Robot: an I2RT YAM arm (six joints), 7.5 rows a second.
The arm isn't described. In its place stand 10 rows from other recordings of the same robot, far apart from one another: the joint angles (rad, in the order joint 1, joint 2, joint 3, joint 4, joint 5, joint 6), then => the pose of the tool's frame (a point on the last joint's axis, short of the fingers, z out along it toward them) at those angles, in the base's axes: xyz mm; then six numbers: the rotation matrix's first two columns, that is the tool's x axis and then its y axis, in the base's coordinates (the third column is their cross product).
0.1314 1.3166 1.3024 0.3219 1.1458 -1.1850 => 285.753, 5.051, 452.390, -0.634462, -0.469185, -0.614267, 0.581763, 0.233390, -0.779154
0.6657 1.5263 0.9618 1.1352 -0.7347 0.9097 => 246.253, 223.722, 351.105, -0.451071, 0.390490, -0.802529, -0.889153, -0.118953, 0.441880
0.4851 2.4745 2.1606 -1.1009 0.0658 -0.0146 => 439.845, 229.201, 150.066, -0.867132, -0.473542, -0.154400, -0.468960, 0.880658, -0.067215
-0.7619 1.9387 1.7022 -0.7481 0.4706 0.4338 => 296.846, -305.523, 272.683, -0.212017, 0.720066, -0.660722, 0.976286, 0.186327, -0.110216
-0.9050 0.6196 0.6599 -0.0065 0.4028 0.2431 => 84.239, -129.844, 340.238, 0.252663, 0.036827, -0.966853, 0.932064, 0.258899, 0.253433
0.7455 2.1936 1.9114 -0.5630 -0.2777 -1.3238 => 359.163, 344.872, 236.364, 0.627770, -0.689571, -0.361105, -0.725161, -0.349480, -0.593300
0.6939 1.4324 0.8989 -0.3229 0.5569 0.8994 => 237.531, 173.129, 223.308, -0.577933, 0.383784, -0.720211, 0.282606, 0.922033, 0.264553
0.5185 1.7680 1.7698 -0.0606 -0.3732 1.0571 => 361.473, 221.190, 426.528, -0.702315, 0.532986, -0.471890, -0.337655, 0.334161, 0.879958
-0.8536 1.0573 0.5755 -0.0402 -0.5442 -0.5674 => 162.286, -158.040, 231.013, -0.464373, -0.167097, -0.869734, 0.118858, 0.961397, -0.248169
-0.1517 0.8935 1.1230 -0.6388 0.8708 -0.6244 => 162.358, -52.365, 394.814, -0.781574, -0.261508, -0.566354, 0.411735, 0.465789, -0.783272
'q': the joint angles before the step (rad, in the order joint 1, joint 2, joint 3, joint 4, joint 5, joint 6). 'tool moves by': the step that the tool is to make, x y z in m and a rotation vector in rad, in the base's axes. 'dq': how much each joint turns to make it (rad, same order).
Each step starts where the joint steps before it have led.
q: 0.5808, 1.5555, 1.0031, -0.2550, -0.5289, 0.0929
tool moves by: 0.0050, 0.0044, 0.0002, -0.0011, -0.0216, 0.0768
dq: -0.0012, 0.0321, 0.0373, -0.0281, -0.0440, -0.0771
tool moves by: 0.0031, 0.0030, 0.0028, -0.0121, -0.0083, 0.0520
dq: 0.0004, 0.0210, 0.0409, -0.0516, -0.0233, -0.0580
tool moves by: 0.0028, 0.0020, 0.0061, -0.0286, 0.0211, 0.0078
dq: 0.0008, 0.0161, 0.0537, -0.0799, 0.0051, -0.0159
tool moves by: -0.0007, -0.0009, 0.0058, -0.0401, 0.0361, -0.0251
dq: 0.0013, 0.0006, 0.0371, -0.0803, 0.0268, 0.0153
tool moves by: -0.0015, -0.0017, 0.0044, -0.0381, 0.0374, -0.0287
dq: 0.0006, -0.0013, 0.0278, -0.0705, 0.0258, 0.0208
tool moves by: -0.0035, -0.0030, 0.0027, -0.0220, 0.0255, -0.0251
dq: -0.0002, -0.0132, 0.0032, -0.0388, 0.0171, 0.0216
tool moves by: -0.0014, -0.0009, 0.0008, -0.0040, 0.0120, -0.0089
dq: 0.0002, -0.0048, -0.0001, -0.0114, 0.0021, 0.0109
